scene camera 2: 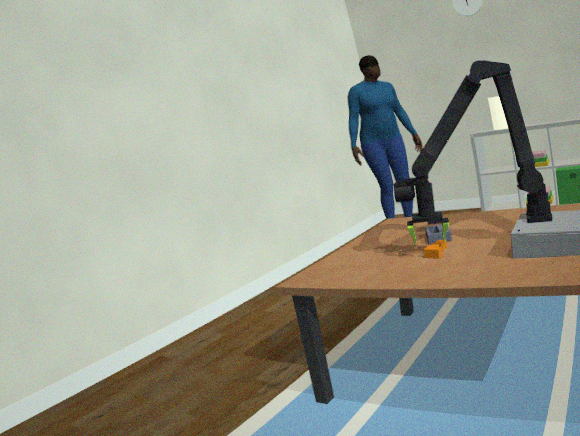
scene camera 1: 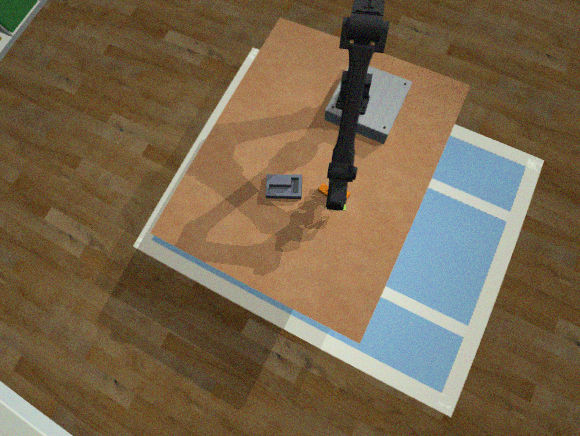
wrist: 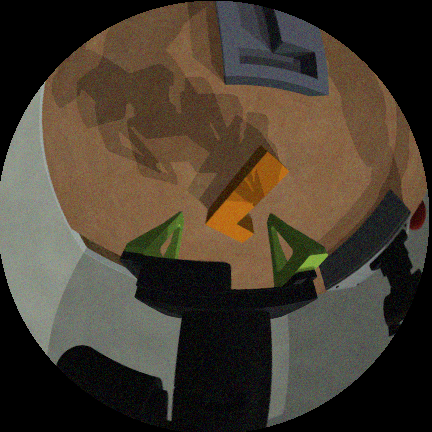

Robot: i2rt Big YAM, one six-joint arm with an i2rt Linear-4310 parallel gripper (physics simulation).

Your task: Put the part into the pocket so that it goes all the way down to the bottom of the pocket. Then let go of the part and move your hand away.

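Frame: origin at the arm's base, x left, y ahead, z down, level; millimetres.
Where they show: gripper, fingertip midpoint: [scene camera 2: 429,243] [wrist: 225,216]; arm's base, link origin: [scene camera 2: 539,217] [wrist: 388,248].
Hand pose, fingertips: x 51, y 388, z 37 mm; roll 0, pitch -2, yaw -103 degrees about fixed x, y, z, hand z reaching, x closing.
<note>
Each offset is from my fingertips to the top centre of the thing. Level surfaces: height alone.
The orange L-shaped part @[dx -14, dy -27, dz +9 mm] [scene camera 1: 325,189] [scene camera 2: 434,250] [wrist: 248,192] lies on the table, outside the pocket. In the wrist view its short leg is nearest the fingers and its long leg points up and right. The grey block with the L-shaped pocket @[dx -208, dy +11, dz +2 mm] [scene camera 1: 275,193] [scene camera 2: 446,234] [wrist: 233,60] lies on the table apart from the part; in the wrist view it is cut off at the top edge. My gripper [scene camera 2: 429,235] [wrist: 225,216] is open and empty, its green fingertips above the table and apart from the part. In scene camera 1 the arm hides most of the gripper and some of the part.
The arm's grey base plate [scene camera 1: 390,102] [scene camera 2: 542,242] sits on the wooden table @[dz +39 mm] [scene camera 1: 320,280] [scene camera 2: 360,272]. The table stands on a blue mat with white lines [scene camera 1: 455,250]. A person [scene camera 2: 378,110] and a shelf unit [scene camera 2: 477,170] stand behind the table.
</note>
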